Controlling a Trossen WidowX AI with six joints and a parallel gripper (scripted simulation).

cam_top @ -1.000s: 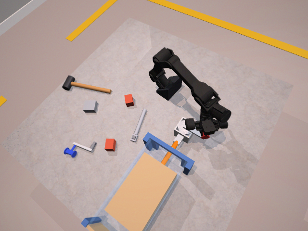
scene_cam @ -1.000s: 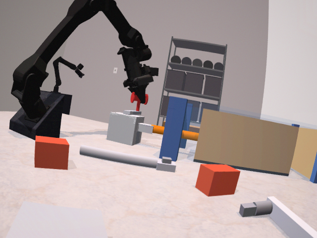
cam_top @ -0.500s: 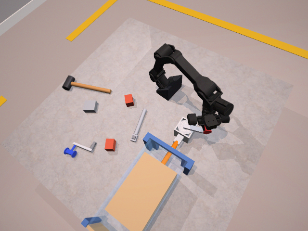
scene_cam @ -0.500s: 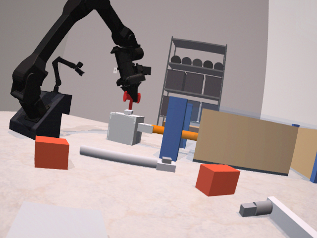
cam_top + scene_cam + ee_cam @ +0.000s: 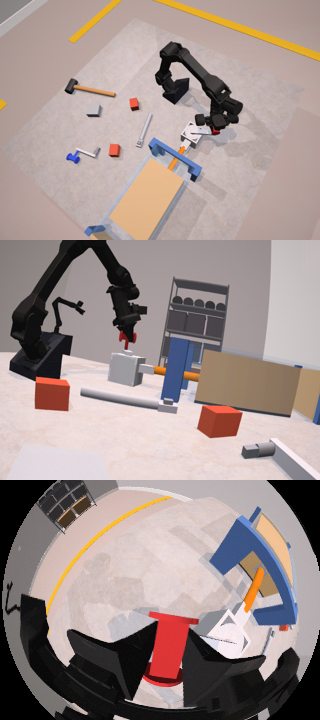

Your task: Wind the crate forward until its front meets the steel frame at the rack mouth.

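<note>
Now: the crank handle 10 mm ahead of my gripper tip, 40 mm to the right of it and 30 mm below it. Round my gripper tip: frame: 200 mm ahead, 80 mm to the right, 30 mm below; then red knob: 10 mm behind, 10 mm to the right; then grey winch: 30 mm ahead, 100 mm to the right, 100 mm below.
</note>
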